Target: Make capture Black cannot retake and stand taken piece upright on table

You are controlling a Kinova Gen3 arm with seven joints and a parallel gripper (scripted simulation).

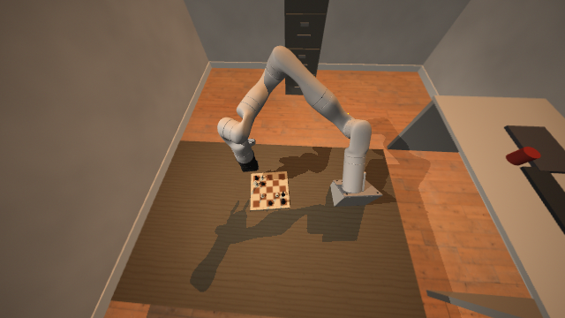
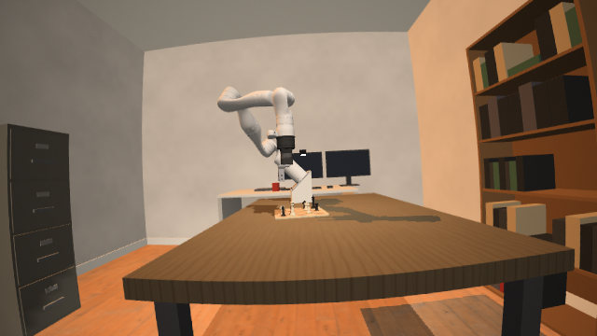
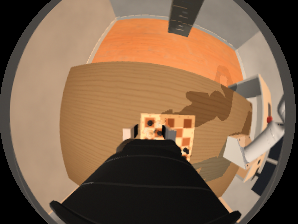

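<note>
My gripper is now 140 mm above the black chess piece. The rest, counted from my hand: small chessboard (80 mm behind, 70 mm to the left, 160 mm below).
</note>
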